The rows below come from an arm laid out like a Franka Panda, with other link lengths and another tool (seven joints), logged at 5 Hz.
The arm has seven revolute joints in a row. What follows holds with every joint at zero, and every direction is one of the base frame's. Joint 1 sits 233.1 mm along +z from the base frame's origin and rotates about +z. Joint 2 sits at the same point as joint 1 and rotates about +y. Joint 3 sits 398.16 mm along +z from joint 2 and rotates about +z. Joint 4 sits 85.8 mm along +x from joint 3 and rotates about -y. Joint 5 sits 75.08 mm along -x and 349.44 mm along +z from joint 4 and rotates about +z. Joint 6 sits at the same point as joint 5 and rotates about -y. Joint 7 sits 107.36 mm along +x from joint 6 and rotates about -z. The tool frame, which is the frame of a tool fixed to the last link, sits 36 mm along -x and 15 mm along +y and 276.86 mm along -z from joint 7; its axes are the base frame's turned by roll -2.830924, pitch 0 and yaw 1.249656 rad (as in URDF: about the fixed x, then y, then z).
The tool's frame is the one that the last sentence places.
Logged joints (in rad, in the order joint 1, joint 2, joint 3, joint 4, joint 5, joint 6, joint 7), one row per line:
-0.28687 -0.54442 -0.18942 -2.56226 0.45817 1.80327 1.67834
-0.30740 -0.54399 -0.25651 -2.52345 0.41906 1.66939 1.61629
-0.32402 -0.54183 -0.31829 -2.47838 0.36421 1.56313 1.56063
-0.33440 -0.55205 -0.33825 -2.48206 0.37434 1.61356 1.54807
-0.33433 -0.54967 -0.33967 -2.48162 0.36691 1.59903 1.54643
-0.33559 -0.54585 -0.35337 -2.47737 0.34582 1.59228 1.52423
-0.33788 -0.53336 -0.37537 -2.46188 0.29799 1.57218 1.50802
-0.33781 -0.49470 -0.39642 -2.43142 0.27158 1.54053 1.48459
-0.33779 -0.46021 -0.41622 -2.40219 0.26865 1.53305 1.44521
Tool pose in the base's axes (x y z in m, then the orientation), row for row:
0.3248 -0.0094 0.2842 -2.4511 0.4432 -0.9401
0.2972 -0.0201 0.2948 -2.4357 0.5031 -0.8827
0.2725 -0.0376 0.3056 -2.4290 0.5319 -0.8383
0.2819 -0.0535 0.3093 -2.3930 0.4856 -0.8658
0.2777 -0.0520 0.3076 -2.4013 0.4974 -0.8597
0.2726 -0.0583 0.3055 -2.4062 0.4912 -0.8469
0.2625 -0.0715 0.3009 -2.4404 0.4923 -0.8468
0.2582 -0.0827 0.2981 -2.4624 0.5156 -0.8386
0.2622 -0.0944 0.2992 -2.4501 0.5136 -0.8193
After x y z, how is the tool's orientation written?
As angles about the fixed x, y, z axes (roll, pitch, yaw), in radians.
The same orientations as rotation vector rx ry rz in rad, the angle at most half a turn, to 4 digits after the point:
-1.9963 1.2264 0.0887
-1.9835 1.1775 0.1723
-1.9880 1.1388 0.2219
-1.9668 1.1521 0.1362
-1.9709 1.1497 0.1570
-1.9865 1.1366 0.1600
-2.0159 1.1410 0.1818
-2.0267 1.1394 0.2246
-2.0287 1.1188 0.2247

